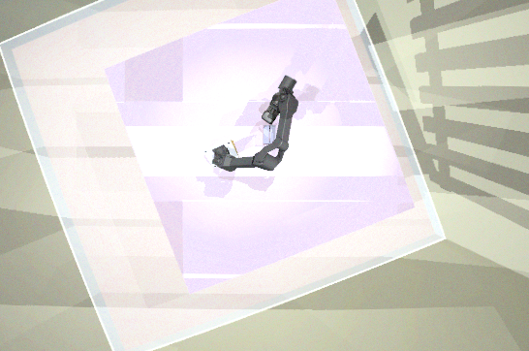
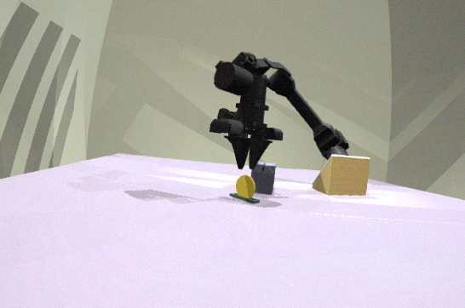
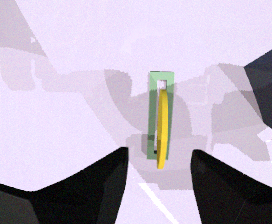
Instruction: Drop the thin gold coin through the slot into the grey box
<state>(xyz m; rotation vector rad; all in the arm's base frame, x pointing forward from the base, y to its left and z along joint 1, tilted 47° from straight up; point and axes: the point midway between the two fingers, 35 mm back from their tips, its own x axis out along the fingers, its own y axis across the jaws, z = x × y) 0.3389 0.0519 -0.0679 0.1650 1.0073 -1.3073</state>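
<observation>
The gold coin lies 4 cm below my gripper tip.
</observation>
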